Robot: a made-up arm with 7 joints. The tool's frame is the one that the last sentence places.
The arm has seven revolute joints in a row. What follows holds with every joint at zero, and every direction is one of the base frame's. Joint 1 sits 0.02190 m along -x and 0.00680 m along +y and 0.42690 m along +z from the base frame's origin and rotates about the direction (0.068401, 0.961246, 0.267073). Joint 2 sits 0.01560 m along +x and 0.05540 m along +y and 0.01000 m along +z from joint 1 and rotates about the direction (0.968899, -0.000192, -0.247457). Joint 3 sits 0.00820 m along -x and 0.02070 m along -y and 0.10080 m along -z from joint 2 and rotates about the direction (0.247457, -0.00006, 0.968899). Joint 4 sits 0.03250 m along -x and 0.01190 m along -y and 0.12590 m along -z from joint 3 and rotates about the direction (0.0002, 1, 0.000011). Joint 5 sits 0.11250 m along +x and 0.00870 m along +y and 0.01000 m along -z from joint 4 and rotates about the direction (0.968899, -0.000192, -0.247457). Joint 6 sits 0.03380 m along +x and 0.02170 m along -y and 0.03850 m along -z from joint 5 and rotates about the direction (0.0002, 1, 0.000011). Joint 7 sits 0.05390 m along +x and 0.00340 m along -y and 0.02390 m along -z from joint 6 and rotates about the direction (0.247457, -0.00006, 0.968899). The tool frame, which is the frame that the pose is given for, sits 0.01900 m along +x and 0.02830 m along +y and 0.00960 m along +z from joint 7; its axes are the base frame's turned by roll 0.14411, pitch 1.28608 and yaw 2.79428 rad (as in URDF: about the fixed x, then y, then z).
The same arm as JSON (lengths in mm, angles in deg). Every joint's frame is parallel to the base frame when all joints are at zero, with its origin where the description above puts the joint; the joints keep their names.
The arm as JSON. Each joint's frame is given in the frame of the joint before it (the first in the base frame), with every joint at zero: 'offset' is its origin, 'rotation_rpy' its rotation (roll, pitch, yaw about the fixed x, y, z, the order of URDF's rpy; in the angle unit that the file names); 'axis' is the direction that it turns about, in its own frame. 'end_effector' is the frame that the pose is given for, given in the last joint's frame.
{"length_unit": "mm", "angle_unit": "deg", "chain": [
  {"id": "joint 1", "offset": [-21.9, 6.8, 426.9], "rotation_rpy": [0.0, 0.0, 0.0], "axis": [0.068403, 0.961235, 0.26711]},
  {"id": "joint 2", "offset": [15.6, 55.4, 10.0], "rotation_rpy": [0.0, 0.0, 0.0], "axis": [0.968889, -0.0002, -0.247497]},
  {"id": "joint 3", "offset": [-8.2, -20.7, -100.8], "rotation_rpy": [0.0, 0.0, 0.0], "axis": [0.247497, -0.0001, 0.968889]},
  {"id": "joint 4", "offset": [-32.5, -11.9, -125.9], "rotation_rpy": [0.0, 0.0, 0.0], "axis": [0.0002, 1.0, 0.0]},
  {"id": "joint 5", "offset": [112.5, 8.7, -10.0], "rotation_rpy": [0.0, 0.0, 0.0], "axis": [0.968889, -0.0002, -0.247497]},
  {"id": "joint 6", "offset": [33.8, -21.7, -38.5], "rotation_rpy": [0.0, 0.0, 0.0], "axis": [0.0002, 1.0, 0.0]},
  {"id": "joint 7", "offset": [53.9, -3.4, -23.9], "rotation_rpy": [0.0, 0.0, 0.0], "axis": [0.247497, -0.0001, 0.968889]}
], "end_effector": {"offset": [19.0, 28.3, 9.6], "rotation_rpy": [8.26, 73.69, 160.1]}}

